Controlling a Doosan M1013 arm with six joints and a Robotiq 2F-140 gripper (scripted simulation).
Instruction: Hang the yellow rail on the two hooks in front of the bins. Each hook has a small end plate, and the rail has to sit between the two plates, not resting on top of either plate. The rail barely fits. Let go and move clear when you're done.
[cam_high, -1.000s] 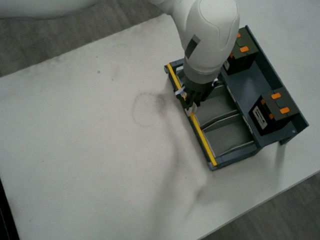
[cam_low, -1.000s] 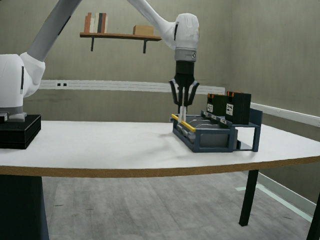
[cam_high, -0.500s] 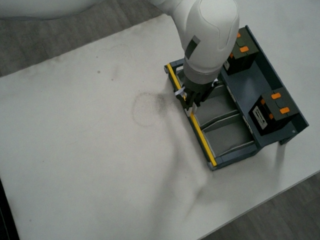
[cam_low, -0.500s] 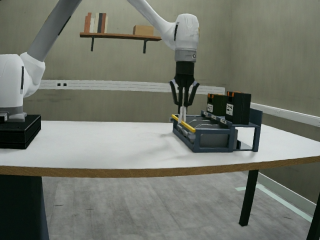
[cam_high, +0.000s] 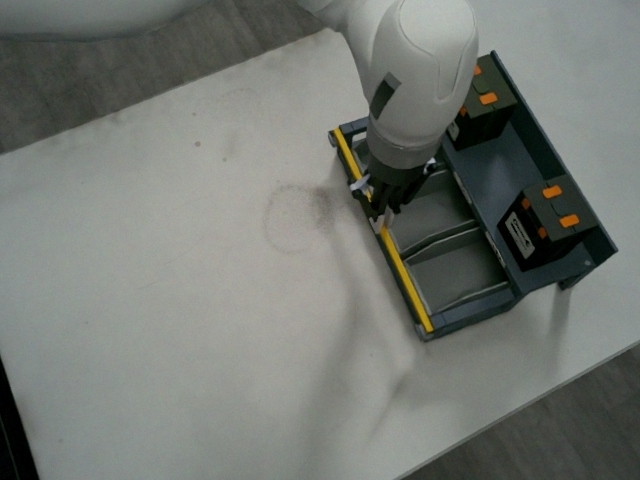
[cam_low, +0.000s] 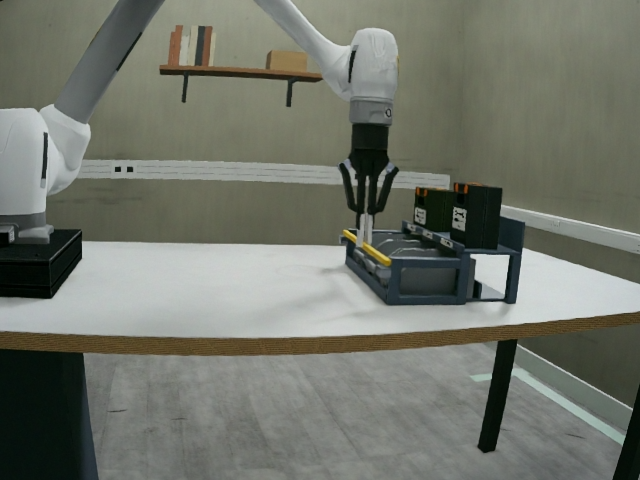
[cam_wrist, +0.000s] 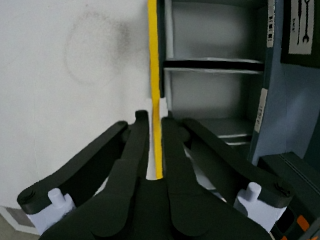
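My gripper is now 30 mm above the yellow rail.
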